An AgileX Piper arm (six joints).
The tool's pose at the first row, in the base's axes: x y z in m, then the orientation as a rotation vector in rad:
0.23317, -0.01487, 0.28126, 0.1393, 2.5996, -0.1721
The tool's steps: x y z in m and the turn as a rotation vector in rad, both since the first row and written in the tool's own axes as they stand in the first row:
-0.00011, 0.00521, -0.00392, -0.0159, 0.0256, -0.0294
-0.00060, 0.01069, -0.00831, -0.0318, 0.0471, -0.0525
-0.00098, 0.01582, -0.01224, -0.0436, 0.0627, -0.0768
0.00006, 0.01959, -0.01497, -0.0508, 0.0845, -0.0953
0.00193, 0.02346, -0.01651, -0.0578, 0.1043, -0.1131
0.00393, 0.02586, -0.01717, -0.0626, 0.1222, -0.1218
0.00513, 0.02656, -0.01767, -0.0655, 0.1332, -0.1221
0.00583, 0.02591, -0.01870, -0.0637, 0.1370, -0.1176
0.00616, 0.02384, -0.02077, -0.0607, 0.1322, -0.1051
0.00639, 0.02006, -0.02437, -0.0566, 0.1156, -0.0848
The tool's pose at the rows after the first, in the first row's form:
0.23200, -0.00915, 0.28417, 0.0983, 2.6289, -0.1611
0.23095, -0.00312, 0.28764, 0.0645, 2.6530, -0.1478
0.22999, 0.00250, 0.29070, 0.0297, 2.6709, -0.1404
0.22824, 0.00670, 0.29214, 0.0045, 2.6940, -0.1367
0.22638, 0.01087, 0.29213, -0.0201, 2.7149, -0.1331
0.22466, 0.01347, 0.29144, -0.0322, 2.7333, -0.1290
0.22347, 0.01431, 0.29118, -0.0328, 2.7444, -0.1247
0.22227, 0.01387, 0.29176, -0.0257, 2.7479, -0.1254
0.22068, 0.01216, 0.29356, -0.0082, 2.7424, -0.1250
0.21819, 0.00898, 0.29687, 0.0192, 2.7245, -0.1239

